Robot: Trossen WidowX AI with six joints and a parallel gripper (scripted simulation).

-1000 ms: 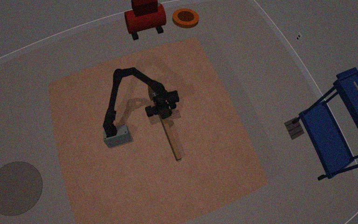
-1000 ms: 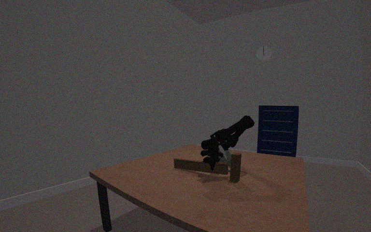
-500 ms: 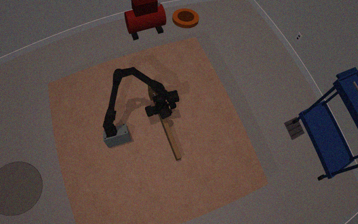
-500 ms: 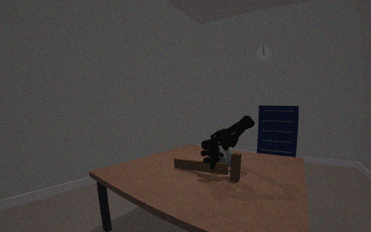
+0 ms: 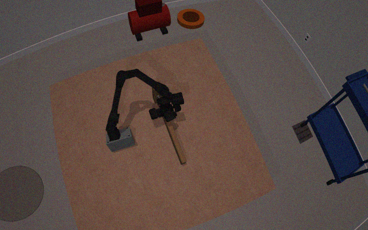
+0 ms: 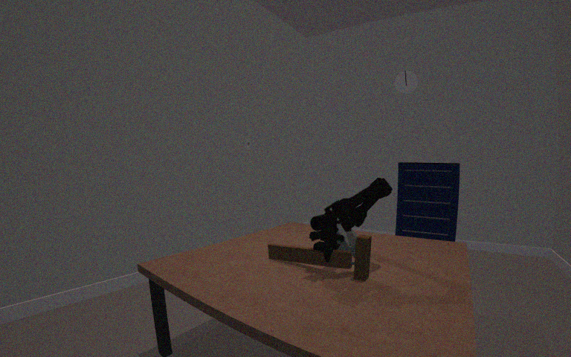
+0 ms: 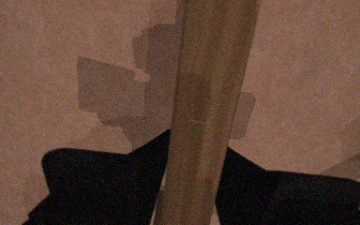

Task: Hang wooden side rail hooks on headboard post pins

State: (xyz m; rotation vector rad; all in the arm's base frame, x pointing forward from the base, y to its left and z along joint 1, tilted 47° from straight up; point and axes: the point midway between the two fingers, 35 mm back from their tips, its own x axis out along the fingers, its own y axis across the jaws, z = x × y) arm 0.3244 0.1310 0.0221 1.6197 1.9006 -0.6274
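Now: the headboard post 15 cm to the left of my gripper tip, 4 cm above it and 2 cm behind it.
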